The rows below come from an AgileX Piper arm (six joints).
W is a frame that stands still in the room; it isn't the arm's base.
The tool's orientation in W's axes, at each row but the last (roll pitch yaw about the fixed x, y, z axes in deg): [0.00, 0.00, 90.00]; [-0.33, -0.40, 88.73]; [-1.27, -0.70, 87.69]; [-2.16, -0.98, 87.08]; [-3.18, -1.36, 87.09]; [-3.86, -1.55, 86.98]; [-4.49, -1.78, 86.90]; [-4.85, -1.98, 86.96]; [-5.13, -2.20, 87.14]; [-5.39, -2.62, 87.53]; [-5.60, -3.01, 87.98]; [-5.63, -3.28, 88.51]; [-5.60, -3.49, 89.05]
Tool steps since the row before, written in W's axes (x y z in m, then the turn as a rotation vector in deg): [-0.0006, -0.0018, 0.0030, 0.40, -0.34, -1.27]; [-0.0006, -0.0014, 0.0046, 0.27, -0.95, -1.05]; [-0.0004, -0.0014, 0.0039, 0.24, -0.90, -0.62]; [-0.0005, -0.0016, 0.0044, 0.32, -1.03, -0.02]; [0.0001, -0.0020, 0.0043, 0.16, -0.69, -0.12]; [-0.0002, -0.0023, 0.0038, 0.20, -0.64, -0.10]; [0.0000, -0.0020, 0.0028, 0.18, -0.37, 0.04]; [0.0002, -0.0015, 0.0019, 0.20, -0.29, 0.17]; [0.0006, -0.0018, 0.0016, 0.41, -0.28, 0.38]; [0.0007, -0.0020, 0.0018, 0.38, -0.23, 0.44]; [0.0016, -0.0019, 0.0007, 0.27, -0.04, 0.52]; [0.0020, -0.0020, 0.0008, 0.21, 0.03, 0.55]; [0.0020, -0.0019, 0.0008, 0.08, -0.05, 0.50]
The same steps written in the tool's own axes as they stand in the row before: [-0.0018, 0.0006, 0.0030, -0.34, -0.40, -1.27]; [-0.0014, 0.0005, 0.0046, -0.95, -0.28, -1.05]; [-0.0014, 0.0003, 0.0039, -0.90, -0.26, -0.62]; [-0.0015, 0.0003, 0.0044, -1.01, -0.37, -0.02]; [-0.0019, -0.0004, 0.0043, -0.68, -0.19, -0.11]; [-0.0022, -0.0002, 0.0039, -0.63, -0.23, -0.10]; [-0.0019, -0.0003, 0.0028, -0.36, -0.20, 0.04]; [-0.0014, -0.0004, 0.0019, -0.27, -0.23, 0.16]; [-0.0017, -0.0008, 0.0016, -0.24, -0.46, 0.35]; [-0.0019, -0.0010, 0.0018, -0.19, -0.43, 0.41]; [-0.0018, -0.0017, 0.0006, 0.00, -0.32, 0.49]; [-0.0019, -0.0021, 0.0007, 0.07, -0.26, 0.52]; [-0.0018, -0.0021, 0.0007, -0.02, -0.13, 0.49]
